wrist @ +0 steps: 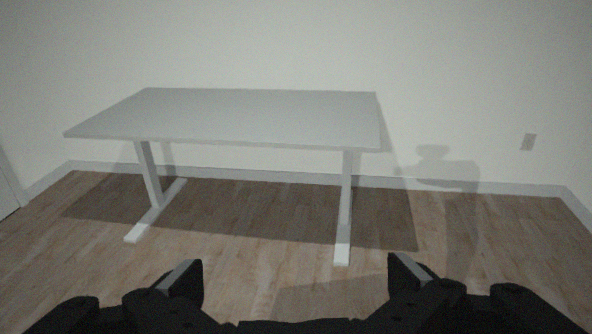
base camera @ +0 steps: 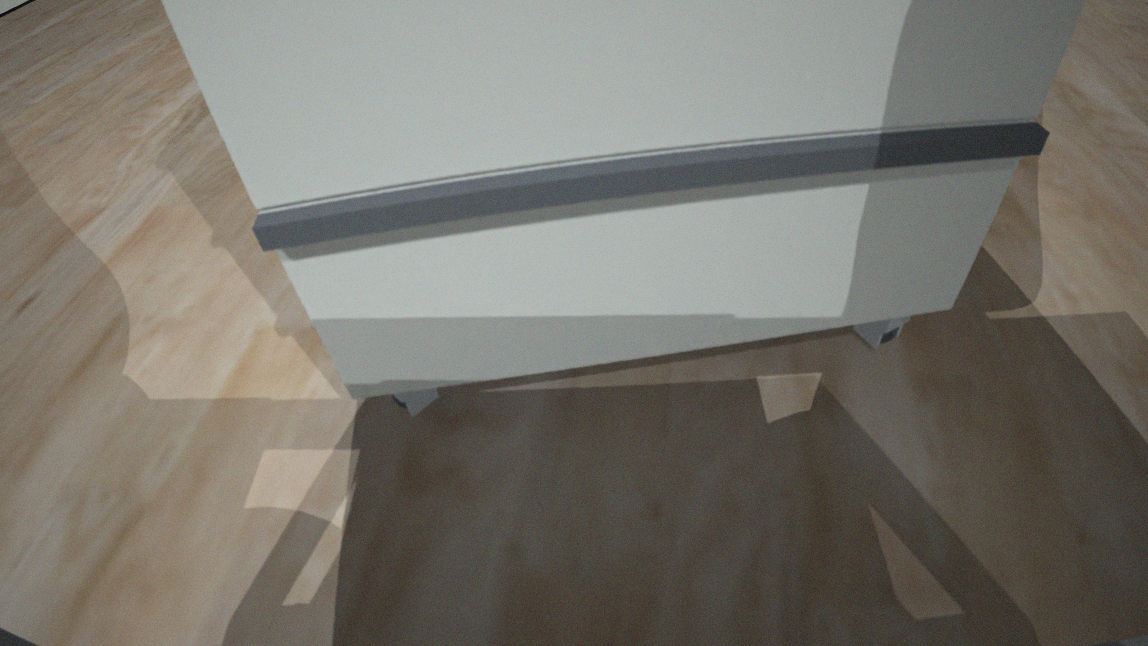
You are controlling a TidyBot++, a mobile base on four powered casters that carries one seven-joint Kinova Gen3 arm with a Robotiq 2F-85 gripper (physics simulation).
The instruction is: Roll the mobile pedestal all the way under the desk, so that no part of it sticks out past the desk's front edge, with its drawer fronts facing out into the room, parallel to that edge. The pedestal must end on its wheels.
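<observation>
The white pedestal fills the upper middle of the base camera view, close in front of the base. A dark grey bar runs across its near face. It stands upright, with two casters showing under the bottom edge. The near face is slightly turned, its left end nearer the camera. Its top is out of view. The light grey desk stands by the wall in the wrist view, where the pedestal does not show. My gripper is open, with its fingers wide apart and nothing between them.
The desk has a left leg and a right leg, each on a long floor foot. A wall with a baseboard is behind the desk. An outlet is on the right. Part of a door shows at far left.
</observation>
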